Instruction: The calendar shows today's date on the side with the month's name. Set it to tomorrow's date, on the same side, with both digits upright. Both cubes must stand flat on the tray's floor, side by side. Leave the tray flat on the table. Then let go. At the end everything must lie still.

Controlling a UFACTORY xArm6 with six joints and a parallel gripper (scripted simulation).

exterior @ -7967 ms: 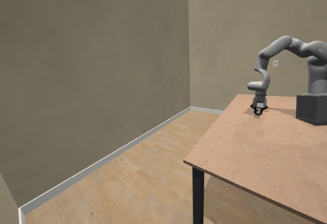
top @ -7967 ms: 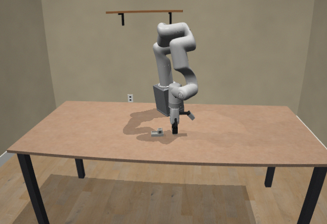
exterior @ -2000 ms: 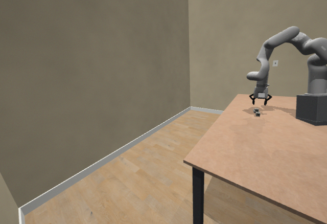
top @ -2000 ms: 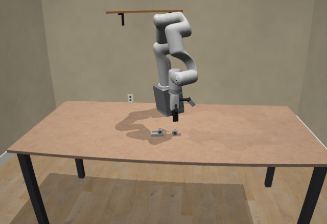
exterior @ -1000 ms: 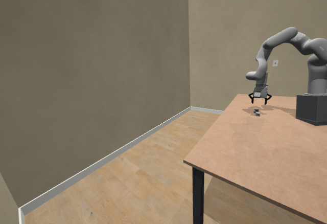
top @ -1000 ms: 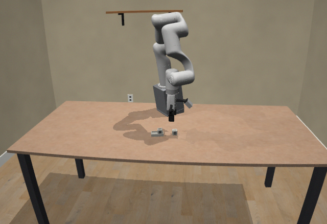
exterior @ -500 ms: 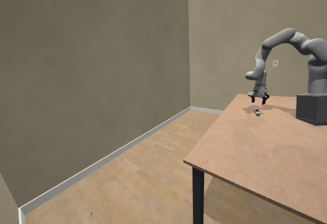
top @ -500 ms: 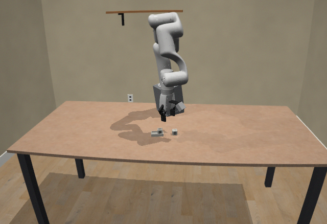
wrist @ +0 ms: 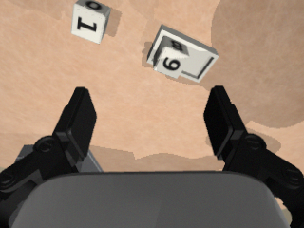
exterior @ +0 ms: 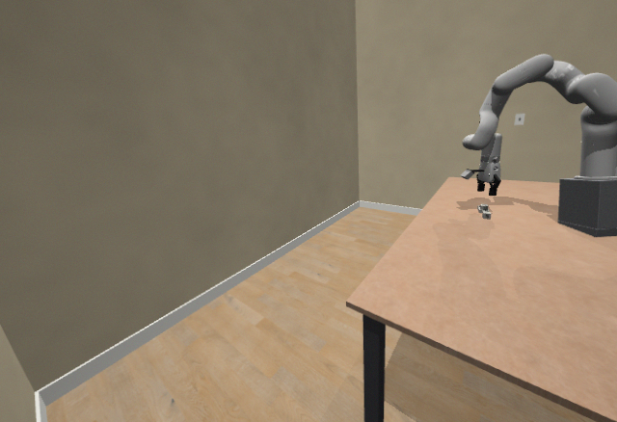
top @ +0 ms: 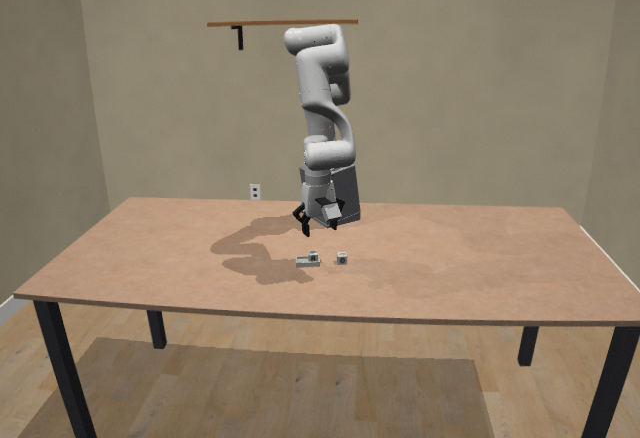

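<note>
My hand is 110 mm above the calendar tray and 40 mm to the left of it.
</note>
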